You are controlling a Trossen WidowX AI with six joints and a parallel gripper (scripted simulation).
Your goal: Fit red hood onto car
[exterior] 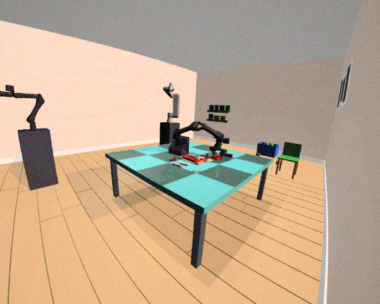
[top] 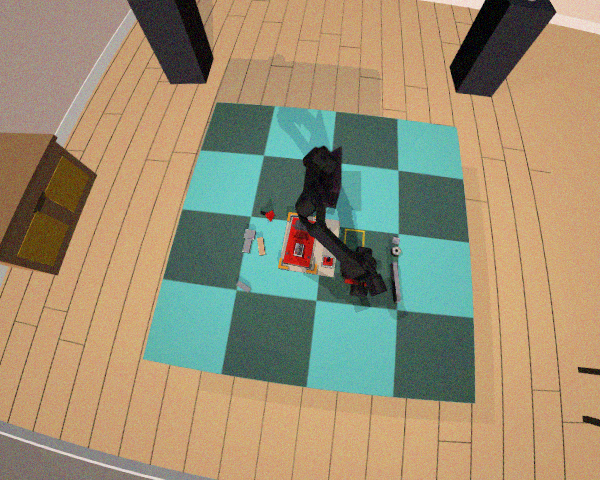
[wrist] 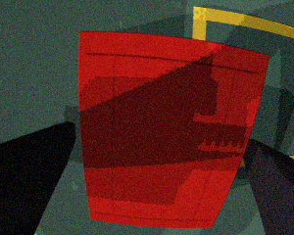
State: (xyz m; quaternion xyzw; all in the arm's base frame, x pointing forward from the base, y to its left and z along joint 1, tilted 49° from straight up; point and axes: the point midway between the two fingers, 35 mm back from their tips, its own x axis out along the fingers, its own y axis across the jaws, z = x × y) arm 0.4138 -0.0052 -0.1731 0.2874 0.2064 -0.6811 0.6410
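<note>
The jig is 12 cm behind my gripper tip and 21 cm to the right of it. The rest, counted from my gripper tip: grey bar 2 cm ahead, 15 cm to the left, 1 cm above; then red hood 1 cm above; then wheel 11 cm behind, 16 cm to the left.
</note>
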